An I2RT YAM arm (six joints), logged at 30 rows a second.
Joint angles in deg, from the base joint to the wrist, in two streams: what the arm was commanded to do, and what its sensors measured. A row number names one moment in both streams.
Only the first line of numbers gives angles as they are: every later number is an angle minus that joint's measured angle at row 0.
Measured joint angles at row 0:
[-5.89 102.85 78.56 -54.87 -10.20 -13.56]
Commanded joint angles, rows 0 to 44:
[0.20 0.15 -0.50 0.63 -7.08 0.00]
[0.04 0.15 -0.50 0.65 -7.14 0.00]
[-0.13 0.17 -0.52 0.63 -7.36 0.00]
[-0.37 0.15 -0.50 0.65 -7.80 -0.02]
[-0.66 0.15 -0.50 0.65 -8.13 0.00]
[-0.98 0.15 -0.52 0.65 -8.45 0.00]
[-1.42 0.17 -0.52 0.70 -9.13 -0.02]
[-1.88 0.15 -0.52 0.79 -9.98 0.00]
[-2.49 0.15 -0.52 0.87 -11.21 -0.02]
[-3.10 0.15 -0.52 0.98 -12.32 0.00]
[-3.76 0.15 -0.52 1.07 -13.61 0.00]
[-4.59 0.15 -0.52 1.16 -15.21 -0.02]
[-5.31 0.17 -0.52 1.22 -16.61 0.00]
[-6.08 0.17 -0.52 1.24 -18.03 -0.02]
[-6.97 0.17 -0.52 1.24 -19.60 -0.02]
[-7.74 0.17 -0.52 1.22 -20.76 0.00]
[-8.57 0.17 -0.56 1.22 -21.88 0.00]
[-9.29 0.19 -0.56 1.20 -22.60 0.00]
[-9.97 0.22 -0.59 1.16 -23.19 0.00]
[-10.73 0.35 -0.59 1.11 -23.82 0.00]
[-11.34 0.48 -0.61 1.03 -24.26 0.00]
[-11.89 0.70 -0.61 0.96 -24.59 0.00]
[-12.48 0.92 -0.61 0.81 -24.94 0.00]
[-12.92 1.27 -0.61 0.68 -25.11 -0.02]
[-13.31 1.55 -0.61 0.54 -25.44 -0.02]
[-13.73 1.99 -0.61 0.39 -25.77 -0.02]
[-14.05 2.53 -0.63 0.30 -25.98 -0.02]
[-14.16 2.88 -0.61 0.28 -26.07 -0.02]
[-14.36 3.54 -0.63 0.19 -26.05 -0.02]
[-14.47 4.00 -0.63 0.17 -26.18 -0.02]
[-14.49 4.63 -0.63 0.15 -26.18 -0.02]
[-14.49 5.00 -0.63 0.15 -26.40 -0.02]
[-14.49 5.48 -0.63 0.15 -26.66 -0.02]
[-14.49 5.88 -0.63 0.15 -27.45 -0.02]
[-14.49 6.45 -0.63 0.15 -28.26 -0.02]
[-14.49 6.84 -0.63 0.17 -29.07 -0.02]
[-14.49 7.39 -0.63 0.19 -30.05 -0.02]
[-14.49 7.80 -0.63 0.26 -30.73 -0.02]
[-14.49 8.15 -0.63 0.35 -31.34 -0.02]
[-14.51 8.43 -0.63 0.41 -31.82 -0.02]
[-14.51 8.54 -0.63 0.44 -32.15 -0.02]
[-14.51 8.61 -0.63 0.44 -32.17 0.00]
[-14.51 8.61 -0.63 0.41 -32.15 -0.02]
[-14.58 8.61 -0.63 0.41 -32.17 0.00]
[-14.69 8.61 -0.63 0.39 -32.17 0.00]
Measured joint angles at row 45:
[-14.97 7.10 -0.19 0.19 -30.05 0.00]
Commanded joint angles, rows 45 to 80:
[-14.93 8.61 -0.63 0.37 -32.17 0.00]
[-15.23 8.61 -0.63 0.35 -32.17 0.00]
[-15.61 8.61 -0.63 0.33 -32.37 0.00]
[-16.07 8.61 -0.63 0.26 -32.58 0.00]
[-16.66 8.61 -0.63 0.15 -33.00 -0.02]
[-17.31 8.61 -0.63 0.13 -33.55 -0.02]
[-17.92 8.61 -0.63 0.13 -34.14 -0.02]
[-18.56 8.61 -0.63 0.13 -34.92 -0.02]
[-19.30 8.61 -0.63 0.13 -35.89 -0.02]
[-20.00 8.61 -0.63 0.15 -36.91 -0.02]
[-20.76 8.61 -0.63 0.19 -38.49 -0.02]
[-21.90 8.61 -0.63 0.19 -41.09 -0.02]
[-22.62 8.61 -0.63 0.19 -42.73 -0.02]
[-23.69 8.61 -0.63 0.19 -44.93 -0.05]
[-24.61 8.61 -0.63 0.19 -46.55 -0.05]
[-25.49 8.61 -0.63 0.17 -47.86 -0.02]
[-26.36 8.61 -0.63 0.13 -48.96 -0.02]
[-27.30 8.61 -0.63 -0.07 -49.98 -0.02]
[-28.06 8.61 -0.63 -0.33 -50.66 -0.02]
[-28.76 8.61 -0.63 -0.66 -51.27 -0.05]
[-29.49 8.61 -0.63 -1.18 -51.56 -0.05]
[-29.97 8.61 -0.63 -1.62 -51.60 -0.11]
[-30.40 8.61 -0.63 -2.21 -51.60 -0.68]
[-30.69 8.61 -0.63 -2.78 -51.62 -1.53]
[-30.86 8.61 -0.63 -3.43 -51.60 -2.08]
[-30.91 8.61 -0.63 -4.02 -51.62 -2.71]
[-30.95 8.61 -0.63 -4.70 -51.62 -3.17]
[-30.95 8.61 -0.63 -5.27 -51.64 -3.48]
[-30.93 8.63 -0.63 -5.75 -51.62 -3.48]
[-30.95 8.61 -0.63 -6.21 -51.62 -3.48]
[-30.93 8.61 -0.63 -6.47 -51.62 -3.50]
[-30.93 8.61 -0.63 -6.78 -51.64 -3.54]
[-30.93 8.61 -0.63 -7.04 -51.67 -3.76]
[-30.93 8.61 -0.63 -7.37 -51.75 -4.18]
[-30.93 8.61 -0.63 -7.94 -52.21 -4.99]
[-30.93 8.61 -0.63 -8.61 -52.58 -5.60]
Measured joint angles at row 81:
[-31.04 8.65 -0.26 -7.89 -49.79 -3.00]
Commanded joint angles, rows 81 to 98:
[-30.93 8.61 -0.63 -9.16 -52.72 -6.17]
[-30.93 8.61 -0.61 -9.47 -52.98 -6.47]
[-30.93 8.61 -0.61 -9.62 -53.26 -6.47]
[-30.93 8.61 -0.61 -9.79 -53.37 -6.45]
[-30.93 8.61 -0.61 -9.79 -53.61 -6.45]
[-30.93 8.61 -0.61 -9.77 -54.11 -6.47]
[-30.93 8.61 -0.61 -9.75 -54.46 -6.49]
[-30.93 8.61 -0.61 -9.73 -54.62 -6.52]
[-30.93 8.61 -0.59 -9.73 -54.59 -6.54]
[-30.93 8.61 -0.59 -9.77 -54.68 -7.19]
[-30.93 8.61 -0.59 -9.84 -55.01 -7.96]
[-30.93 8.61 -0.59 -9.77 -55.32 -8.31]
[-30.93 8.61 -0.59 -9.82 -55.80 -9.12]
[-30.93 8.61 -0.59 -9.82 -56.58 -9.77]
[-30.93 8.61 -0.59 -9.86 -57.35 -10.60]
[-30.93 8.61 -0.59 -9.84 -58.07 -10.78]
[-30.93 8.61 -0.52 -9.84 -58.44 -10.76]
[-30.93 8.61 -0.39 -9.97 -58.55 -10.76]
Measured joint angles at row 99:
[-31.04 8.65 -0.26 -9.90 -54.90 -8.57]
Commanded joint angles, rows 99 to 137:
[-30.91 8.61 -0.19 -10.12 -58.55 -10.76]
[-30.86 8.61 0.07 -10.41 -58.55 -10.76]
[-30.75 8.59 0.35 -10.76 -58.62 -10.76]
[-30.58 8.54 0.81 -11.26 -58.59 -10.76]
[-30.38 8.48 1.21 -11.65 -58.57 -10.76]
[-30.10 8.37 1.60 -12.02 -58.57 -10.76]
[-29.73 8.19 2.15 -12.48 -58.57 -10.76]
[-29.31 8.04 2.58 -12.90 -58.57 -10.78]
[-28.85 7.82 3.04 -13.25 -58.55 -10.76]
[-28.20 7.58 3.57 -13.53 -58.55 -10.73]
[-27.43 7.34 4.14 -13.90 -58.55 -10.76]
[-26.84 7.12 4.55 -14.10 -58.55 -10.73]
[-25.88 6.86 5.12 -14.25 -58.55 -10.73]
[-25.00 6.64 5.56 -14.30 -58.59 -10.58]
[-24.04 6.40 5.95 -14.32 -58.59 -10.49]
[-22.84 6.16 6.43 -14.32 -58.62 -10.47]
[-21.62 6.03 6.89 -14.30 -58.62 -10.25]
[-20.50 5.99 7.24 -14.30 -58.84 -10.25]
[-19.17 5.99 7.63 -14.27 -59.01 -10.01]
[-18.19 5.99 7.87 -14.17 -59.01 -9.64]
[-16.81 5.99 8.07 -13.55 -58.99 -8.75]
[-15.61 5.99 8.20 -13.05 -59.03 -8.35]
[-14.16 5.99 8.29 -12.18 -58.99 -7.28]
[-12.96 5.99 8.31 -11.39 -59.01 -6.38]
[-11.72 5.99 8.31 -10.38 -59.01 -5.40]
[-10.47 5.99 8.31 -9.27 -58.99 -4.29]
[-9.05 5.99 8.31 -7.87 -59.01 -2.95]
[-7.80 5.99 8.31 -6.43 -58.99 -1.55]
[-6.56 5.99 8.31 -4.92 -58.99 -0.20]
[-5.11 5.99 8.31 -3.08 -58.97 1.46]
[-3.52 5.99 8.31 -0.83 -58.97 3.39]
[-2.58 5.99 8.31 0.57 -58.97 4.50]
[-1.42 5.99 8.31 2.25 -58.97 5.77]
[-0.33 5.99 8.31 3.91 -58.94 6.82]
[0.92 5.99 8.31 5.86 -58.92 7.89]
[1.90 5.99 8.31 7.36 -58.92 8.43]
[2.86 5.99 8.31 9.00 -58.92 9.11]
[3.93 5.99 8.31 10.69 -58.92 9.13]
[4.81 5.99 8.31 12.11 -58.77 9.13]
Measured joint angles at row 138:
[3.10 8.63 6.74 10.38 -57.37 6.31]
